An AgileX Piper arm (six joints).
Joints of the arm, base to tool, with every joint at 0 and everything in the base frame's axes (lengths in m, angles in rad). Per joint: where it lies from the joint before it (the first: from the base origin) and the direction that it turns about. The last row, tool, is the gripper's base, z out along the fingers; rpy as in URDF.
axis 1: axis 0 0 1 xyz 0 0 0.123
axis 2: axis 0 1 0 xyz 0 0 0
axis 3: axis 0 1 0 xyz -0.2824 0 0.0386
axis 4: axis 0.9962 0 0.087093 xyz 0.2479 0 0.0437
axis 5: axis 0 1 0 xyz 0 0 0
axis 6: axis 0.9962 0 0.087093 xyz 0.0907 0 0.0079
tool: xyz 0 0 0 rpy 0 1.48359 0
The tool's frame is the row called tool.
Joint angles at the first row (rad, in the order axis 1, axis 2, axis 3, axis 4, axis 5, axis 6):
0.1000, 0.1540, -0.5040, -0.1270, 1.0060, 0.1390
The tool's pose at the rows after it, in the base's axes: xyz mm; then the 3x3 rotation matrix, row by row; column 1 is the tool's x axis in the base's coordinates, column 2 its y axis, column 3 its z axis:
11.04, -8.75, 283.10; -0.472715, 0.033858, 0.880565; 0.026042, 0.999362, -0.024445; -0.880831, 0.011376, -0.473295
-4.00, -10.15, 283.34; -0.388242, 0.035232, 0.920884; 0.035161, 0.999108, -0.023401; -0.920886, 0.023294, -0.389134
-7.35, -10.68, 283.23; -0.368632, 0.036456, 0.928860; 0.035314, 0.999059, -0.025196; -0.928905, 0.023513, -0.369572
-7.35, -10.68, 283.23; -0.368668, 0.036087, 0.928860; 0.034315, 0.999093, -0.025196; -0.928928, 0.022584, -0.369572
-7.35, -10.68, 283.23; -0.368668, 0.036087, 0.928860; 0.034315, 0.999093, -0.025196; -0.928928, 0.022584, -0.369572
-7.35, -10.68, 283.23; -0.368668, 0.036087, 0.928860; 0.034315, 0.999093, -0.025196; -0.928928, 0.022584, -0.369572
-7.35, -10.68, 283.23; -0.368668, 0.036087, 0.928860; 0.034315, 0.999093, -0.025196; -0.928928, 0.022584, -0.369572
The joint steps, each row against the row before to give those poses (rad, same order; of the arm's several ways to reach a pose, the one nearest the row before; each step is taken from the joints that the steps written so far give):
-0.0059, -0.0690, 0.0000, -0.0001, 0.0000, 0.0001
-0.0031, -0.0940, 0.0000, 0.0001, 0.0000, -0.0001
0.0000, -0.0210, 0.0000, -0.0030, 0.0000, 0.0000
0.0000, 0.0000, 0.0000, 0.0000, 0.0000, -0.0010
0.0000, 0.0000, 0.0000, 0.0000, 0.0000, 0.0000
0.0000, 0.0000, 0.0000, 0.0000, 0.0000, 0.0000
0.0000, 0.0000, 0.0000, 0.0000, 0.0000, 0.0000

